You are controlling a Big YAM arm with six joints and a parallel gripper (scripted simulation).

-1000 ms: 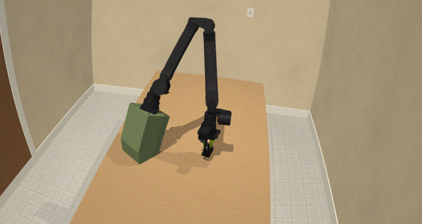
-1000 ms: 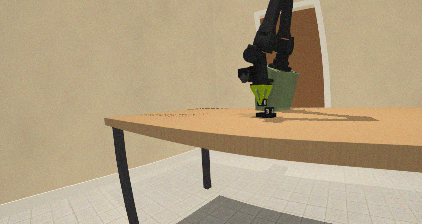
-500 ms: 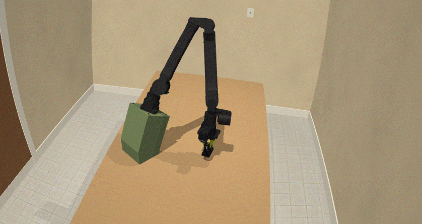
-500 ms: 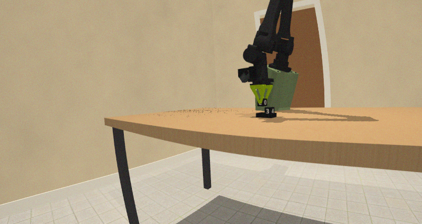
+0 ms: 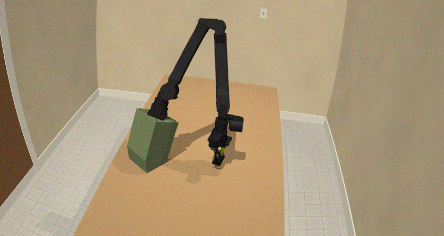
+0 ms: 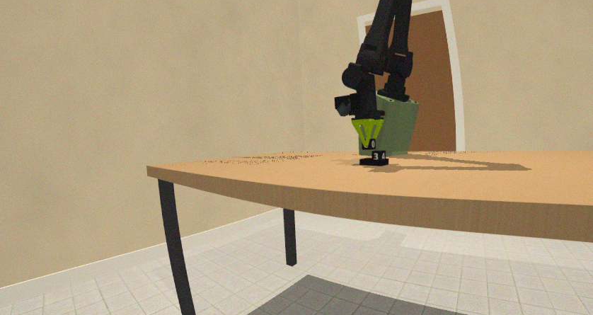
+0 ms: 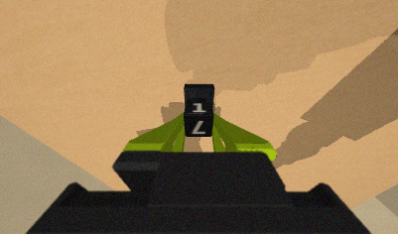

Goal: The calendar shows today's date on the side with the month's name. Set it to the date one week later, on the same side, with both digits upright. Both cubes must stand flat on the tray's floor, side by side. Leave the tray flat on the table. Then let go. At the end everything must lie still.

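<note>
Now: hand 20 mm to the right of the black tray and 50 mm above it.
</note>
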